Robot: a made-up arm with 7 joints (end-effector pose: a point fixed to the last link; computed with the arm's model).
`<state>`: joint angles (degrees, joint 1 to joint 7).
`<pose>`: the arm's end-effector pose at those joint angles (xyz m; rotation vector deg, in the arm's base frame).
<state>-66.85 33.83 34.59 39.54 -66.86 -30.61 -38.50</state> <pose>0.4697 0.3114 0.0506 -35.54 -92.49 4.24</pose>
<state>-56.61 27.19 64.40 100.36 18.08 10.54 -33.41</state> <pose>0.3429 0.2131 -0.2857 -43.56 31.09 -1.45</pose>
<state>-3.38 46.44 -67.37 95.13 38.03 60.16 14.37</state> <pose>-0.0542 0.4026 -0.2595 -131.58 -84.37 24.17</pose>
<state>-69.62 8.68 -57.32 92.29 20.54 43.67 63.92</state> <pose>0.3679 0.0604 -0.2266 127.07 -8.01 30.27</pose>
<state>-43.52 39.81 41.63 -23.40 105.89 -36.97 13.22</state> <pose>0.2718 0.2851 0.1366 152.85 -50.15 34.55</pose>
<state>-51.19 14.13 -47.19 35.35 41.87 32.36 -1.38</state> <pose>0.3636 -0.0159 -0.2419 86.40 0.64 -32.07</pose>
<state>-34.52 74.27 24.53 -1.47 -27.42 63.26 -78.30</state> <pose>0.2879 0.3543 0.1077 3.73 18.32 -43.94</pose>
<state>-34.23 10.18 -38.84 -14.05 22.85 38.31 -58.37</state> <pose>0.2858 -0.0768 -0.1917 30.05 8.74 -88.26</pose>
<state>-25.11 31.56 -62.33 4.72 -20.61 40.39 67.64</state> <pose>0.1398 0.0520 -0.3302 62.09 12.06 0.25</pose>
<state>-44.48 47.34 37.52 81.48 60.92 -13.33 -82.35</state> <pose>0.3029 0.4451 -0.2090 10.71 59.74 -52.77</pose>
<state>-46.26 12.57 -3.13 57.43 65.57 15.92 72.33</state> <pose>0.3640 0.1119 -0.2874 96.62 -33.02 36.64</pose>
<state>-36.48 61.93 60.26 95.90 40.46 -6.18 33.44</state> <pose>0.1656 0.4811 -0.1601 47.90 28.97 74.45</pose>
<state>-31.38 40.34 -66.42 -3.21 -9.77 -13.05 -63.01</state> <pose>0.2116 0.0193 -0.3210 11.70 7.67 -132.56</pose>
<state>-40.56 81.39 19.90 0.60 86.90 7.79 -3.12</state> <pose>0.2611 0.3192 0.2296 155.24 -13.95 51.39</pose>
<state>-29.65 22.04 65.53 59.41 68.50 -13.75 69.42</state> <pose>0.2111 0.3503 -0.3404 76.79 2.62 78.24</pose>
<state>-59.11 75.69 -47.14 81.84 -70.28 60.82 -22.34</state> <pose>0.2109 0.4562 -0.0342 -20.72 53.91 43.11</pose>
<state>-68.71 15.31 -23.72 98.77 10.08 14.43 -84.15</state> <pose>0.3968 0.1347 -0.2688 -9.33 70.86 -69.39</pose>
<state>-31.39 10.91 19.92 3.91 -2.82 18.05 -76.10</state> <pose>0.3861 0.1657 -0.2078 -8.90 -9.04 -62.55</pose>
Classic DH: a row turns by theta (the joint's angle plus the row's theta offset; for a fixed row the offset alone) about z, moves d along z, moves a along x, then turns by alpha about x. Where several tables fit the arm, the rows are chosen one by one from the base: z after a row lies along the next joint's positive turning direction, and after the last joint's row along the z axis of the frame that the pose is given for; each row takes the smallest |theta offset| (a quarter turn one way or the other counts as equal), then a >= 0, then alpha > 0; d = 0 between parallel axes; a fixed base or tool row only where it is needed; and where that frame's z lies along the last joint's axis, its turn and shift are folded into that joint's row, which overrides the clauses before.
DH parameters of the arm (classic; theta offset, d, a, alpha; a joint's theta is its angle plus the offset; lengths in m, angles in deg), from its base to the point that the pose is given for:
base (fixed): -4.07 0.0283 -0.0242 -74.51
joint 1: -75.12 0.0525 -0.0175 -90
joint 2: 74 0.0276 -0.036 90
joint 3: 90 -0.2796 0.0497 -90
joint 4: 90 -0.025 0.02 90
joint 5: 0 0.2032 -0.0203 -90
joint 6: -90 -0.015 0.0302 90
joint 7: 90 -0.0698 0.021 -14.33
tool (fixed): -89.99 0.0231 0 0

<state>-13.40 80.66 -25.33 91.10 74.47 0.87 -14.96</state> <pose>0.0614 0.5617 -0.0351 105.51 133.03 -33.87</pose>
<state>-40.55 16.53 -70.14 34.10 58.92 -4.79 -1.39</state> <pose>0.2631 -0.0383 -0.3528 90.06 -30.95 -88.86</pose>
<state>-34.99 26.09 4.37 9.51 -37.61 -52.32 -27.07</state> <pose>0.4183 0.1790 -0.1215 -1.49 -80.55 -20.80</pose>
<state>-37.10 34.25 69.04 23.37 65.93 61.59 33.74</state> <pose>0.2199 0.4061 -0.1037 54.18 57.48 114.03</pose>
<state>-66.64 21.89 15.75 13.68 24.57 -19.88 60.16</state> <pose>0.4639 0.1380 0.0626 10.64 -85.33 64.06</pose>
